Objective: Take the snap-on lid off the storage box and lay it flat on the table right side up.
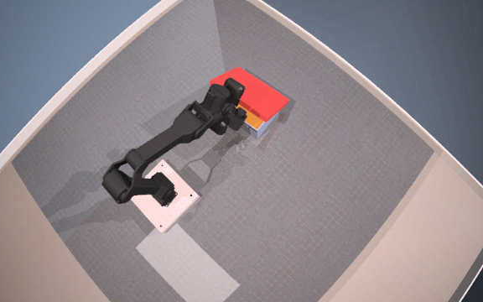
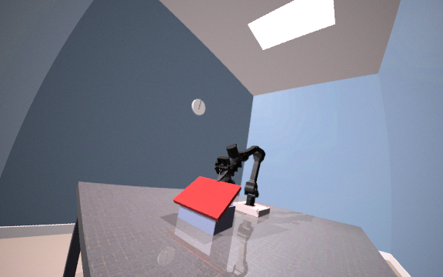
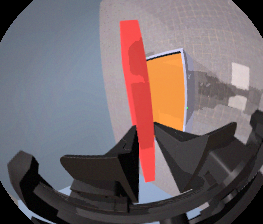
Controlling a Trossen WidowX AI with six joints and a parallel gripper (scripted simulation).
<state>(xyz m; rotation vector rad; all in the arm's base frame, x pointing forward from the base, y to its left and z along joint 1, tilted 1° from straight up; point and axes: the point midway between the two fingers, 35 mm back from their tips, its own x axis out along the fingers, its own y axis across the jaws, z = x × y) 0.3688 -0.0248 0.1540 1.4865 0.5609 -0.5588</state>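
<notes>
Now: the red lid 7 cm ahead of my gripper tip and 5 cm below it. The rest, counted from my gripper tip: storage box: 13 cm below, 4 cm ahead.
</notes>
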